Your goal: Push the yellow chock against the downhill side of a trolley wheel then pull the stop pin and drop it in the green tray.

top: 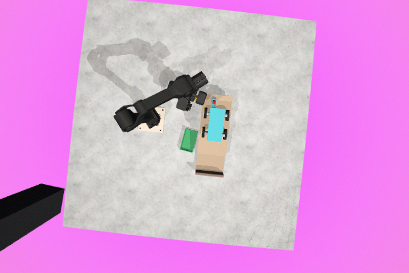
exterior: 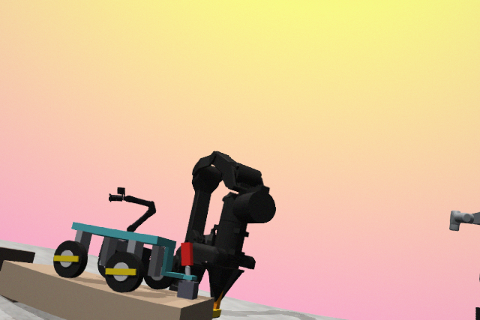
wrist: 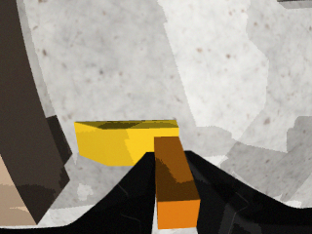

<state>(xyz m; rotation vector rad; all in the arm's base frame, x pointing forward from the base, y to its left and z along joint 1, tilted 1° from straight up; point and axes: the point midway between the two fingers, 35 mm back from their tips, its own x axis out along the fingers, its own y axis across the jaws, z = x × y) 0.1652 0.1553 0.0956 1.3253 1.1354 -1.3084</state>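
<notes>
Right now my gripper tip is 23 cm to the left of the green tray, 8 cm above it and 5 cm short of it. Also, from my gripper tip: yellow chock 2 cm ahead, 1 cm below; then red-headed stop pin 14 cm ahead, 6 cm above, 1 cm to the right; then trolley 16 cm ahead, 12 cm to the right, 4 cm above.
</notes>
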